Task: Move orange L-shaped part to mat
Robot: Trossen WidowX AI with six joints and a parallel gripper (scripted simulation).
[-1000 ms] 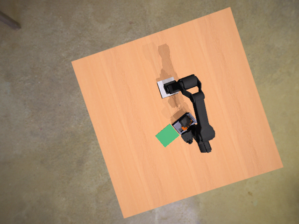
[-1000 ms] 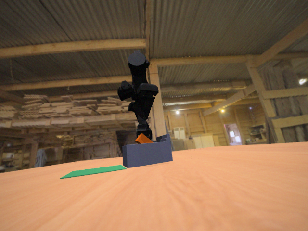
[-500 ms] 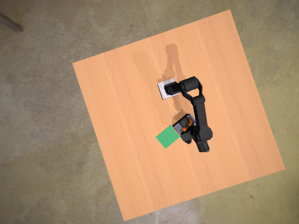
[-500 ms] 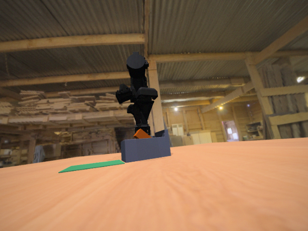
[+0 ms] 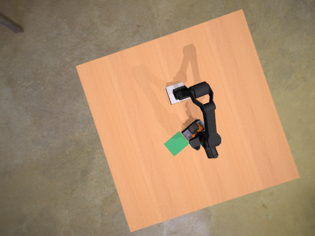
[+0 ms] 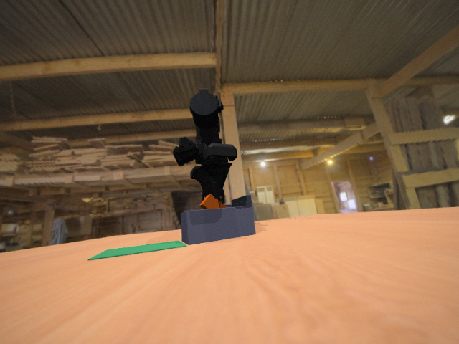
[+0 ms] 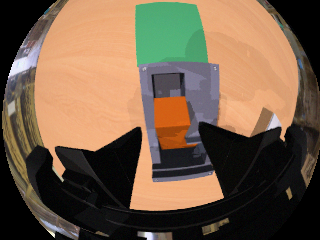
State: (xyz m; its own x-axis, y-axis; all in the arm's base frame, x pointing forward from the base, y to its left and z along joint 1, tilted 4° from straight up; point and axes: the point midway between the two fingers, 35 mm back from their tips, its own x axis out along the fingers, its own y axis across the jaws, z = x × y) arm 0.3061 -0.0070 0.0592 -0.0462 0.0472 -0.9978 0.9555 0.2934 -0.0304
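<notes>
Right now my gripper tip is 4 cm above the orange L-shaped part, 3 cm to the right of it and 3 cm past it. Round my gripper tip: green mat (14 cm to the right, 10 cm below, 3 cm ahead).
</notes>
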